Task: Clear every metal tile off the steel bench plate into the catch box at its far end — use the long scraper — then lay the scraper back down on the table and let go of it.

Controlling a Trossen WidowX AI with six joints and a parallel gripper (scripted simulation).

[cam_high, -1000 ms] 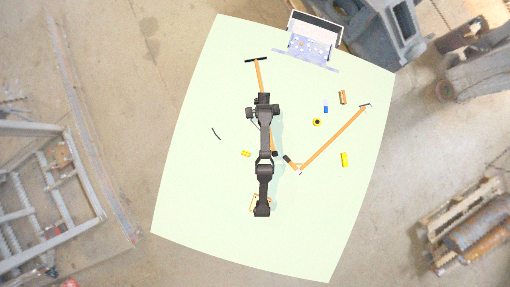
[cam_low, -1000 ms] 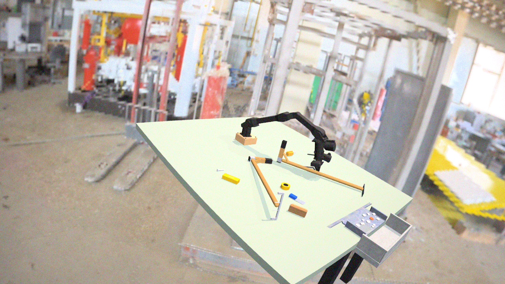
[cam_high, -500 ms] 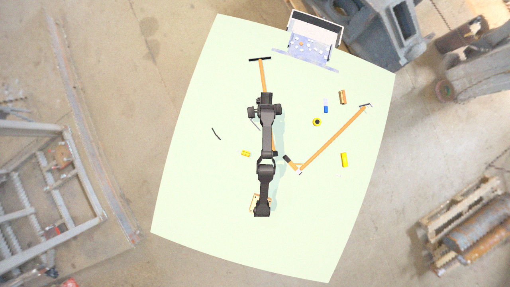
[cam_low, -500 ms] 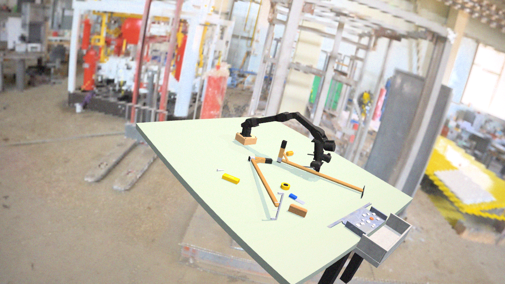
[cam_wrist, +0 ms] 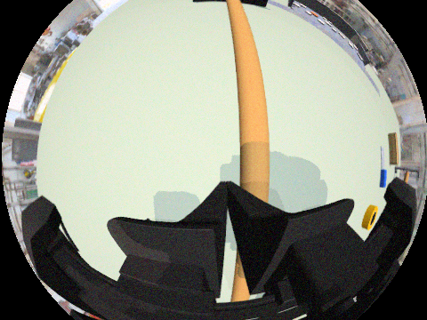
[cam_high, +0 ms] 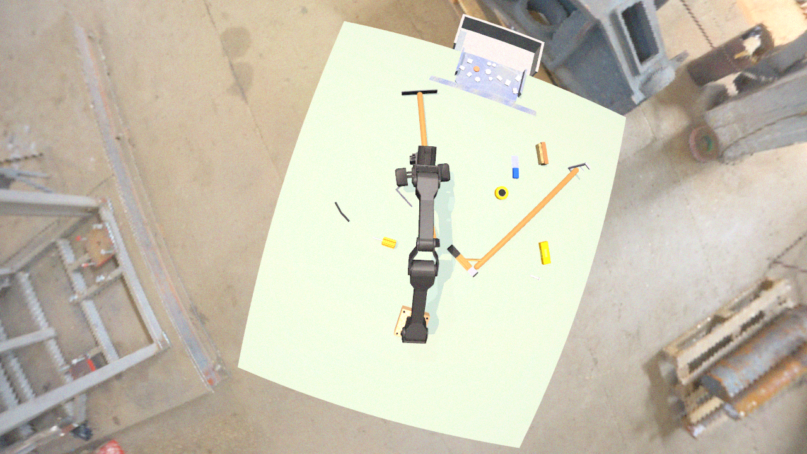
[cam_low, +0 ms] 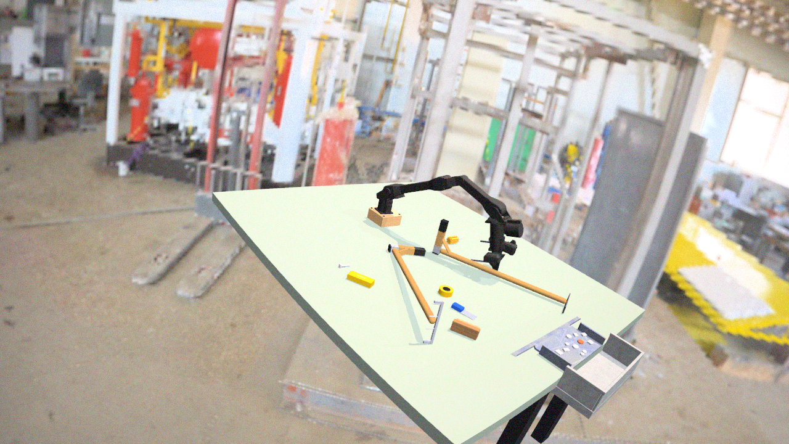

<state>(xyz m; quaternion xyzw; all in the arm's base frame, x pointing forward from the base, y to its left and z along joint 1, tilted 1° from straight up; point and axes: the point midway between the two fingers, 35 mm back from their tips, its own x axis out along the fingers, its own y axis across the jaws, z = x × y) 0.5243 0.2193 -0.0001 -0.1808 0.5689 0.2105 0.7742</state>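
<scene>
Right now my gripper tip is 5 cm below the long scraper, 3 cm short of it and 1 cm to the left of it. The rest, counted from my gripper tip: black bent piece (26 cm behind, 21 cm to the left, 1 cm below); yellow tape roll (31 cm to the right, 7 cm ahead); yellow-handled screwdriver (29 cm behind).
</scene>
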